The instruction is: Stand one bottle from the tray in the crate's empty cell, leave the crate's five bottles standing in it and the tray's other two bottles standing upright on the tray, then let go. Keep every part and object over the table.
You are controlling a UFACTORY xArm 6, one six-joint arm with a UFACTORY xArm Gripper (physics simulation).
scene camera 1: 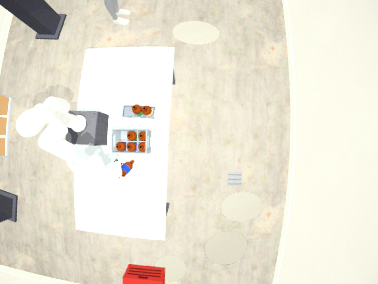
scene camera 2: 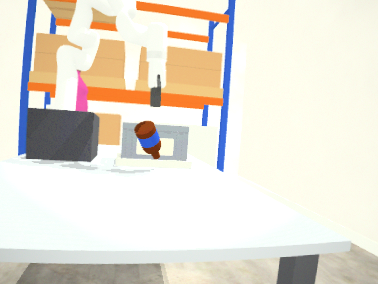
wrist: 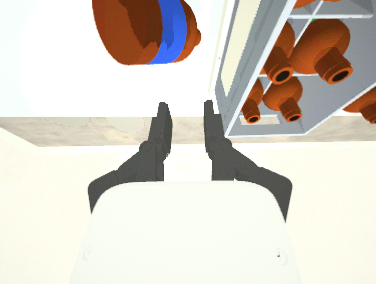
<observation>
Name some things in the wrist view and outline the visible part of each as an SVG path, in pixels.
My gripper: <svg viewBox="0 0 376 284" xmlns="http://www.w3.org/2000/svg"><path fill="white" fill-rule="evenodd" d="M293 184L287 177L267 168L257 166L254 161L233 147L232 142L225 138L221 113L214 114L212 99L204 101L205 152L208 153L209 158L212 160L211 181L164 182L164 160L171 153L173 122L168 103L159 102L157 116L152 117L148 140L140 144L139 151L122 163L117 170L113 170L89 183L87 192L91 217L68 284L303 284L286 227Z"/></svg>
A green-labelled bottle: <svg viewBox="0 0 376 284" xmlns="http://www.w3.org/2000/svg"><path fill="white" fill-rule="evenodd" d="M312 18L288 59L292 63L293 70L299 74L311 75L318 73L328 84L339 83L353 72L351 63L343 56L350 43L349 28L338 18Z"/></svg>
</observation>
